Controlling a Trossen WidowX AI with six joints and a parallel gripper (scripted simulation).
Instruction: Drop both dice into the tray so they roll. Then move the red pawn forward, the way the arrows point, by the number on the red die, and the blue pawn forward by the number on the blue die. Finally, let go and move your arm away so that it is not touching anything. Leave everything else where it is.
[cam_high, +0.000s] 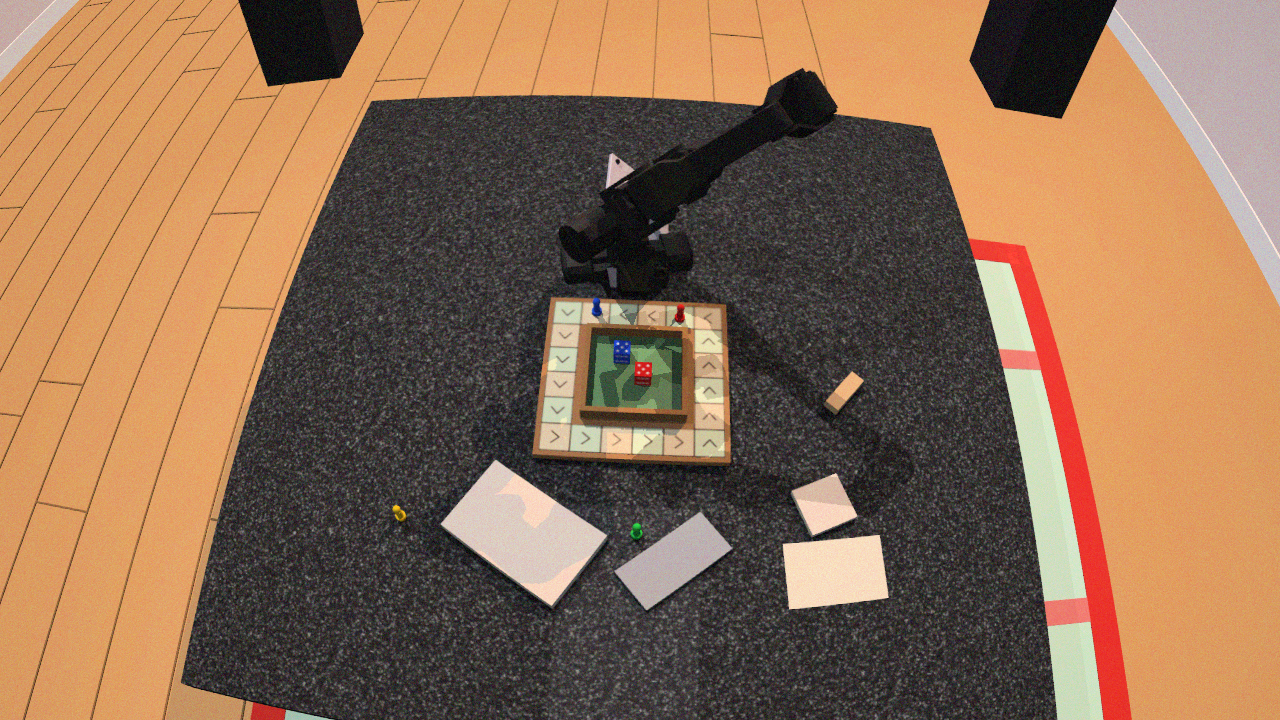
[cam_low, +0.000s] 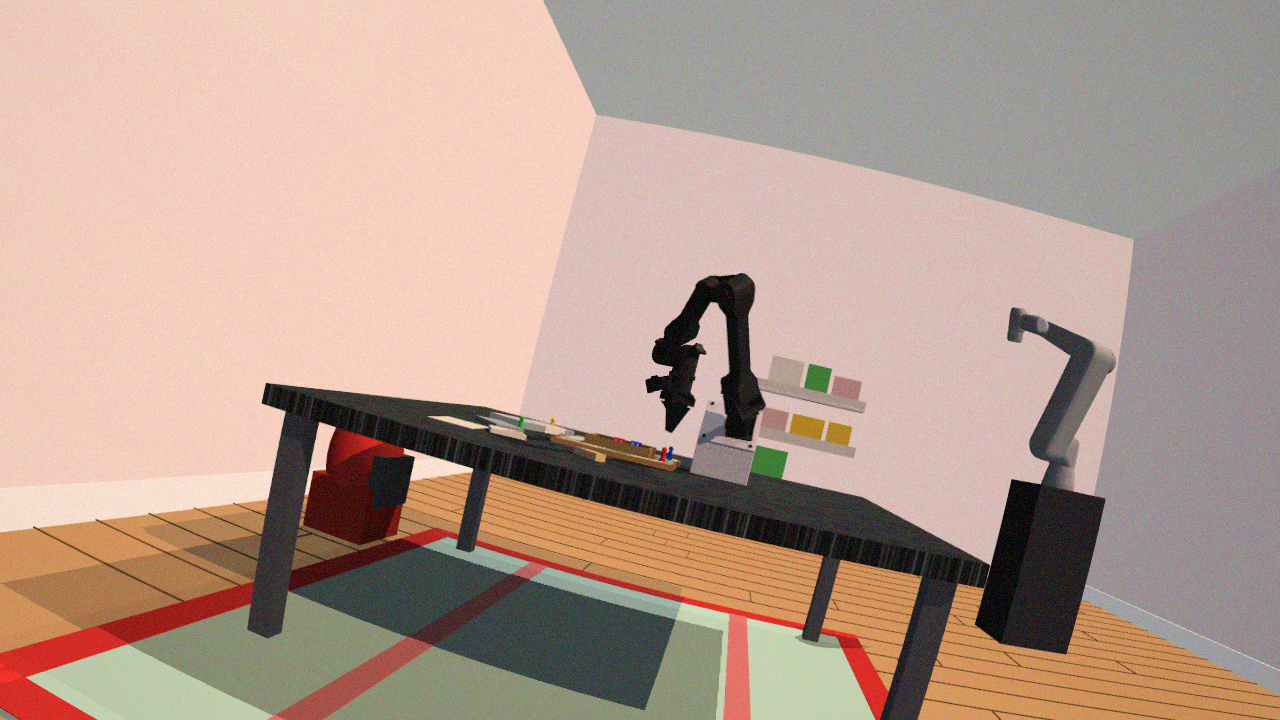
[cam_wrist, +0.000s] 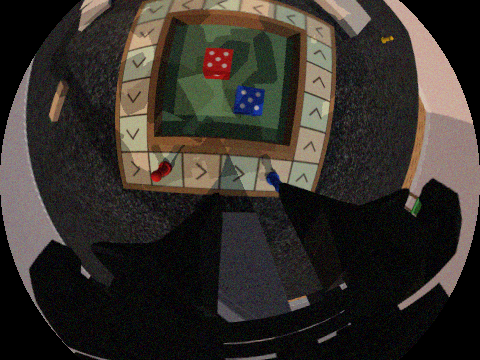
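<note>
Right now the blue pawn is 1 cm behind my gripper tip, 4 cm to the right of it and 5 cm below it. From my gripper tip the other things lie so: small wooden block (13 cm ahead, 35 cm to the left, 7 cm below); then red pawn (9 cm to the left, 5 cm below); then green pawn (36 cm ahead, 2 cm to the left, 7 cm below).
</note>
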